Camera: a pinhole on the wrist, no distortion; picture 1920 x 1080 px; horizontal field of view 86.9 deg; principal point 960.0 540.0 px. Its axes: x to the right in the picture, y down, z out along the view. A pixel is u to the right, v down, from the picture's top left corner.
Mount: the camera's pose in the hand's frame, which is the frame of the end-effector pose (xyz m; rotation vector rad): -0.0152 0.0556 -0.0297 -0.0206 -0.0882 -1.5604
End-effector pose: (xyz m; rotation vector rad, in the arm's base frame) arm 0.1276 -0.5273 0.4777 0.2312 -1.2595 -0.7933
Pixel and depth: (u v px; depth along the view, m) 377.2 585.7 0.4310
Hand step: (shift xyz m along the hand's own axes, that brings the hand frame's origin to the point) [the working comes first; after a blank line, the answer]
In the camera's frame: -0.2479 0.0194 0.4310

-0.0164 0.3328 0.3835
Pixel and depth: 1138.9 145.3 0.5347
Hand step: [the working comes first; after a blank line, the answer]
In the camera's frame: 0.0944 -0.2083 0.5347

-0.2457 -0.0039 0.5009
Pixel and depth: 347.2 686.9 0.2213
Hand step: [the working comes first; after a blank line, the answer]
In the camera's frame: -0.1338 0.0321 0.2213

0.0062 0.2047 0.1829
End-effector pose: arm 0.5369 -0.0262 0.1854 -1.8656 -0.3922 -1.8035
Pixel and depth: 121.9 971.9 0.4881
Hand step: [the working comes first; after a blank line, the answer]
In the camera's frame: -0.4037 0.2080 0.4881

0.1682 0.4943 0.4376
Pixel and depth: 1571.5 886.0 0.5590
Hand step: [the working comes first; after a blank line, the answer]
In the camera's frame: 0.3373 0.1909 0.5590

0.1539 -0.2402 0.5590
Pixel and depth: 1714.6 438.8 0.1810
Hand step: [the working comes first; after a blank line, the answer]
In the camera's frame: 0.1348 -0.0181 0.1810

-0.0400 -0.0665 0.1593
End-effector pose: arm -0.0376 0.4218 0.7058 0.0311 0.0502 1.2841
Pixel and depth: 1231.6 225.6 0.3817
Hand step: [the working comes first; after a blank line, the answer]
In the camera's frame: 0.1023 -0.1184 0.3817

-0.1492 -0.0214 0.3528
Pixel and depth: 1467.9 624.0 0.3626
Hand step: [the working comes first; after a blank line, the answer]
In the camera's frame: 0.1817 0.0301 0.3626

0.0005 -0.1003 0.3456
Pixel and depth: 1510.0 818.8 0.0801
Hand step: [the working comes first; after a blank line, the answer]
In the camera's frame: 0.0435 0.0220 0.0801

0.0037 0.0180 0.0541
